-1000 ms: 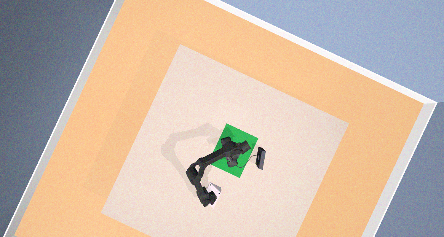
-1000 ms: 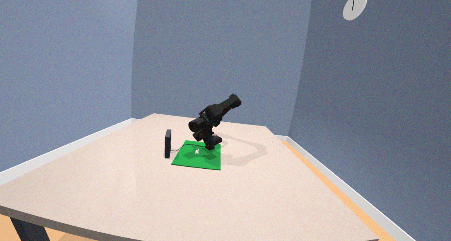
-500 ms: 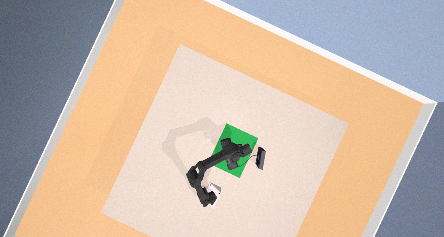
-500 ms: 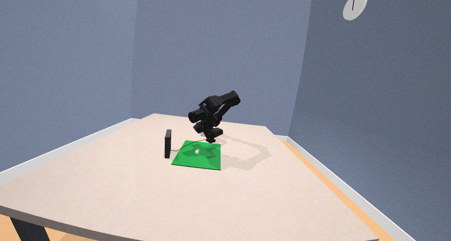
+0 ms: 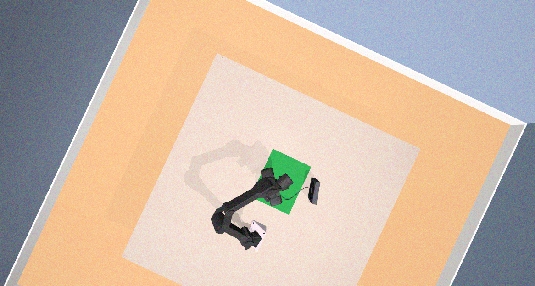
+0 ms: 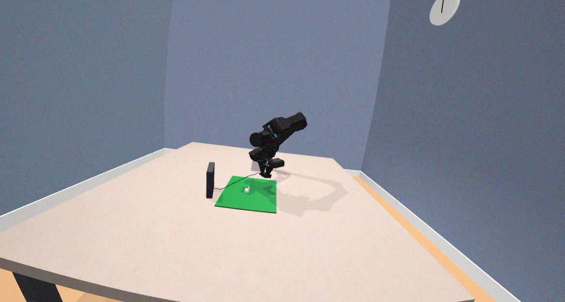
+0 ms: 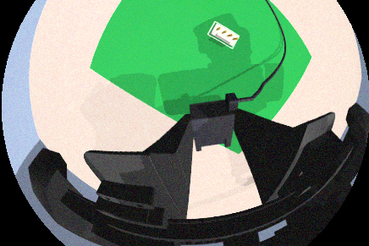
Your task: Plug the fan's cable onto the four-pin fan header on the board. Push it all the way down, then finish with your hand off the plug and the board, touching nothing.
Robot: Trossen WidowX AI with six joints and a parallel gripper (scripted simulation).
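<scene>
The white four-pin header lies 30 mm ahead of my gripper tip, 70 mm to the right of it and 80 mm below it. The rest, counted from my gripper tip: green board: 20 mm ahead, 60 mm to the right, 100 mm below; dark plug: 10 mm behind, 10 mm to the left; black fan: 80 mm ahead, 210 mm to the right, 20 mm below.
</scene>
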